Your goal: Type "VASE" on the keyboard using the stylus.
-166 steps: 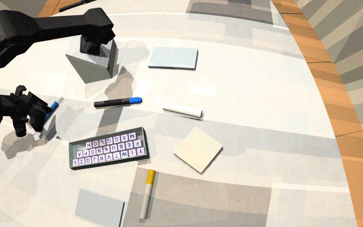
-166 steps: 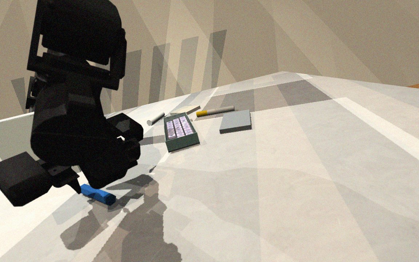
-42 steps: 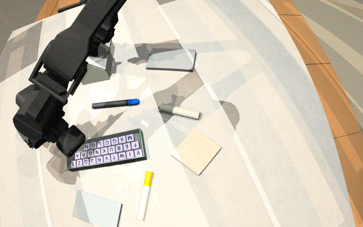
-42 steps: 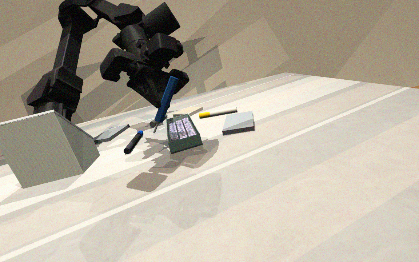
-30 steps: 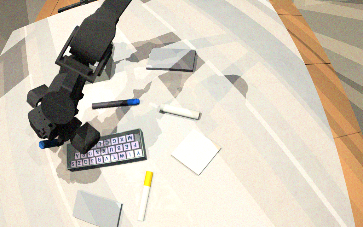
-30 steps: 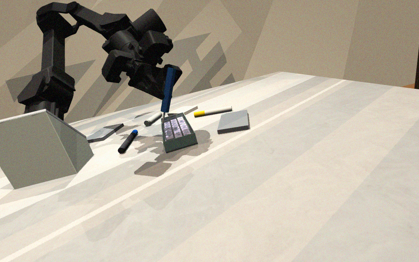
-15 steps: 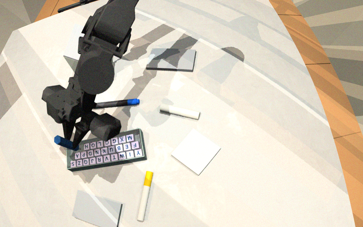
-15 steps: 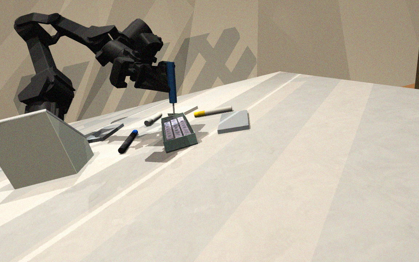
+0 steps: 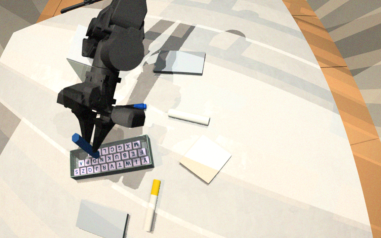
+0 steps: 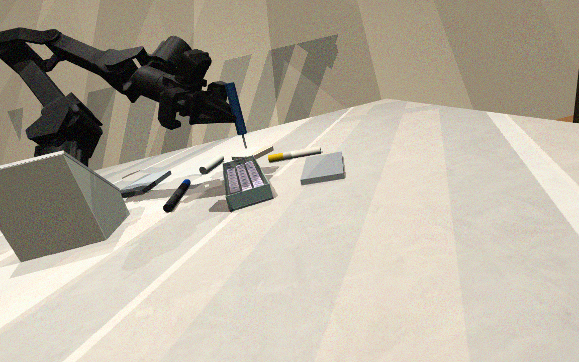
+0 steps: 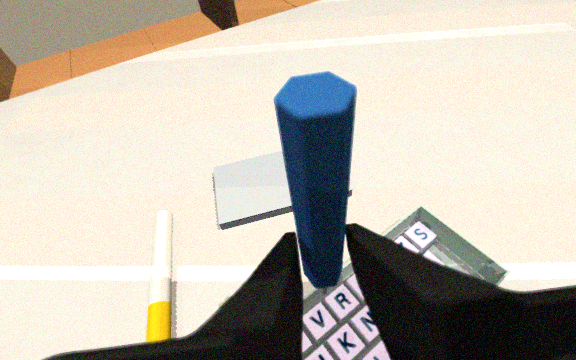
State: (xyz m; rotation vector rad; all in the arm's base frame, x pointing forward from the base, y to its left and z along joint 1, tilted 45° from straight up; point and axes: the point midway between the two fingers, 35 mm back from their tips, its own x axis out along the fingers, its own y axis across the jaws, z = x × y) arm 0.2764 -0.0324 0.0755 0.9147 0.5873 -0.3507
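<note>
The yellow-capped marker is 9 cm ahead of my gripper tip, 8 cm to the left of it and 12 cm below it. Also, from my gripper tip: blue-capped black marker 15 cm behind, 6 cm to the left, 12 cm below; stylus 2 cm below; grey pad 12 cm ahead, 5 cm to the right, 12 cm below.
</note>
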